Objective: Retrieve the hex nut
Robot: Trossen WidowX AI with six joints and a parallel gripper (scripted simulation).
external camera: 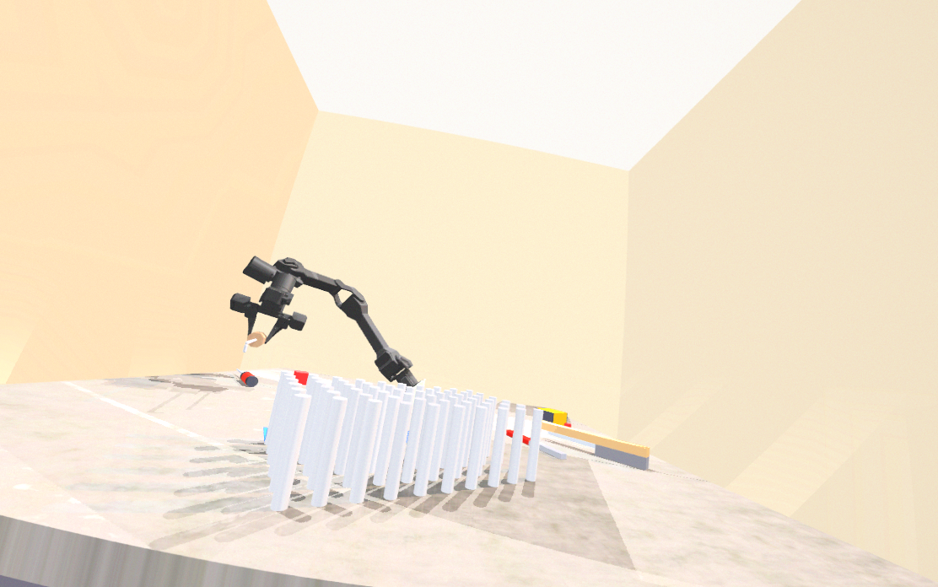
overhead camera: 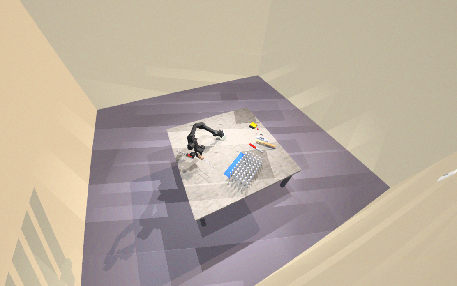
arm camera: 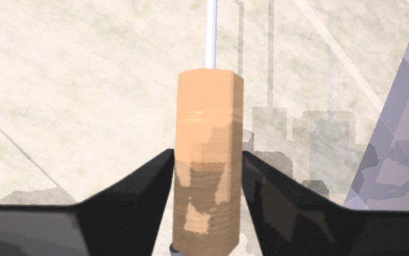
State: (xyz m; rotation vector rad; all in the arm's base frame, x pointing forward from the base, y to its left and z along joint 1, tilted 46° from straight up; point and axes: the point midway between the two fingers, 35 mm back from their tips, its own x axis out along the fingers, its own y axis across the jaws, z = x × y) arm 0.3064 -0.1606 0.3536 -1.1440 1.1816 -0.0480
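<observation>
The tool with pale metal rod is 9 cm ahead of my gripper tip and 6 cm to the left of it. The rest, counted from my gripper tip: red-handled tool: 72 cm to the left, 13 cm below; blue taped strip: 13 cm ahead, 38 cm to the left, 13 cm below; red block: 33 cm behind, 4 cm to the right, 11 cm below.
</observation>
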